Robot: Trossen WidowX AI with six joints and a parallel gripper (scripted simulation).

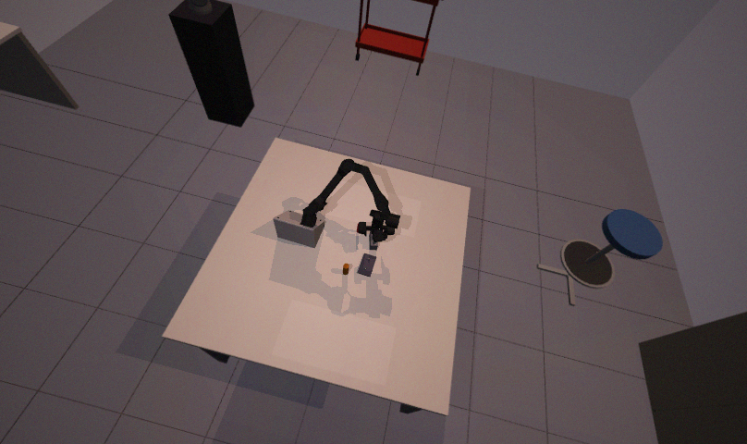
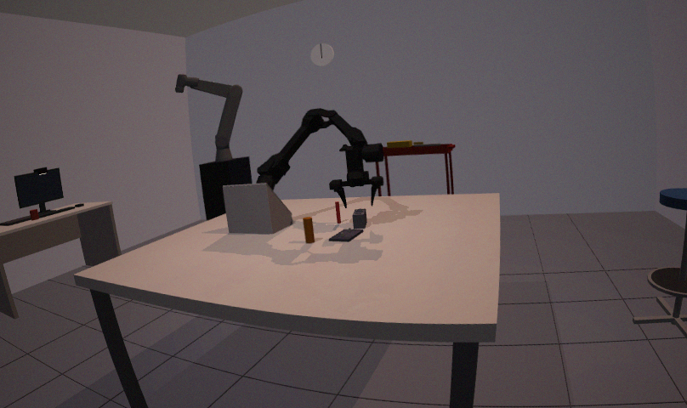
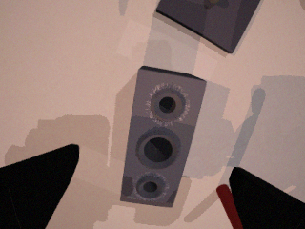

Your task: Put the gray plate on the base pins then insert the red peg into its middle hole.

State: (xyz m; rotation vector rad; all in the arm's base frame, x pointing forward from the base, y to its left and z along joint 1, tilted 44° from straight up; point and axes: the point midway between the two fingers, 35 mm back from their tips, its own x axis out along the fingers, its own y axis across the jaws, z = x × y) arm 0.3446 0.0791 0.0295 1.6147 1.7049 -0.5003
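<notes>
Right now my gripper tip is 30 mm above the gray plate. Also, from my gripper tip: dark base 140 mm to the right, 60 mm below; then orange cylinder 210 mm to the right, 100 mm behind, 30 mm below; then red peg 100 mm behind, 40 mm to the left, 30 mm below.
</notes>
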